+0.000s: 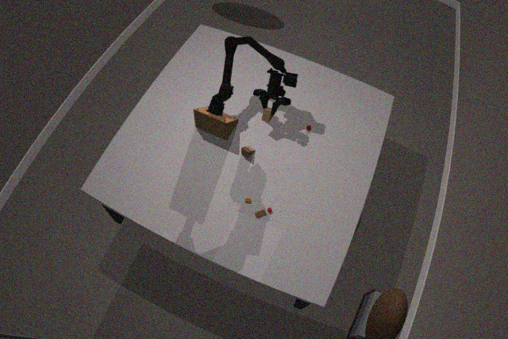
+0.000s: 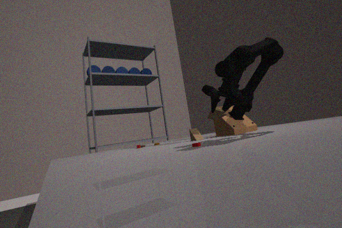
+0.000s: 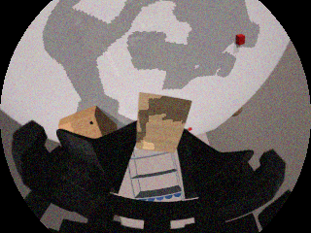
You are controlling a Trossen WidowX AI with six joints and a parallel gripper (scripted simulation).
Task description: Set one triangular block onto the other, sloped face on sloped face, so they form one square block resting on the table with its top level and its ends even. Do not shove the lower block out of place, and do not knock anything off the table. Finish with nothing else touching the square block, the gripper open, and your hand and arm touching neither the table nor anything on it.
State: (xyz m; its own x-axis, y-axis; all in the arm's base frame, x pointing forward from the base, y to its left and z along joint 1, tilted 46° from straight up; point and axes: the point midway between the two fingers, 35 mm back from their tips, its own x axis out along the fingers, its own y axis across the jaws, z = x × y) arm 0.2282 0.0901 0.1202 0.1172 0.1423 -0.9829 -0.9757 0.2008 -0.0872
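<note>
Right now my gripper tip is 20 cm to the left of the triangular block and 9 cm above it. From my gripper tip the other things lie so: orange piece 13 cm ahead, 40 cm to the right, 10 cm below; then red bit 24 cm ahead, 39 cm to the right, 10 cm below; then tan piece 21 cm ahead, 43 cm to the right, 10 cm below.
</note>
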